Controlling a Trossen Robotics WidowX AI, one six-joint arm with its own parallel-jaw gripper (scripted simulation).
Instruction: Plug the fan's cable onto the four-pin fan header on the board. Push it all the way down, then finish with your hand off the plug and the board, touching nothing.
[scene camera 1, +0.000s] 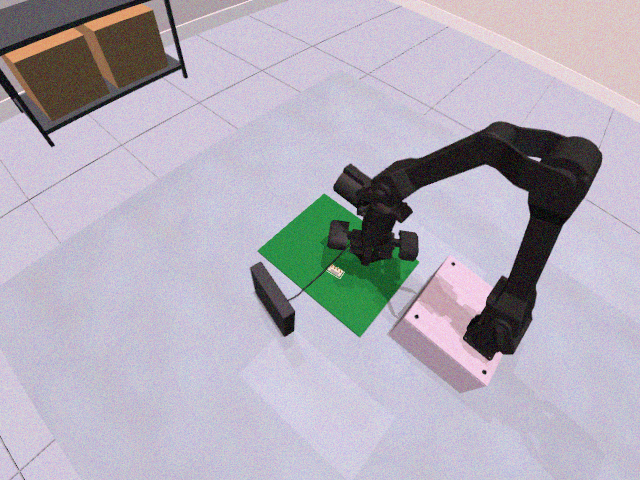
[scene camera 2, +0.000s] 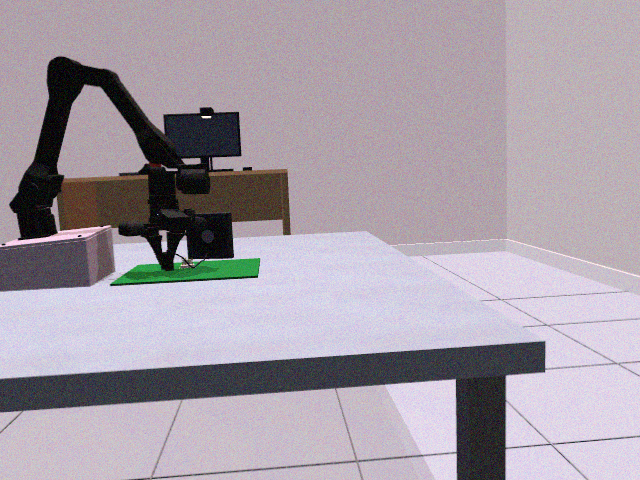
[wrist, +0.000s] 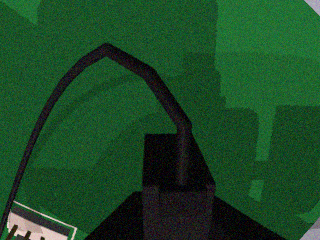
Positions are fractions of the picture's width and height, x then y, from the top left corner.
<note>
I see my gripper (scene camera 2: 0.26, 0.55), a black fan (scene camera 2: 0.34, 0.50) and a green board (scene camera 1: 0.56, 0.62).
My gripper is seen too in scene camera 1 (scene camera 1: 0.57, 0.54) and in the wrist view (wrist: 0.53, 0.84). The black fan also shows in scene camera 1 (scene camera 1: 0.43, 0.63). The green board shows as well in scene camera 2 (scene camera 2: 0.37, 0.56) and in the wrist view (wrist: 0.75, 0.33).
</note>
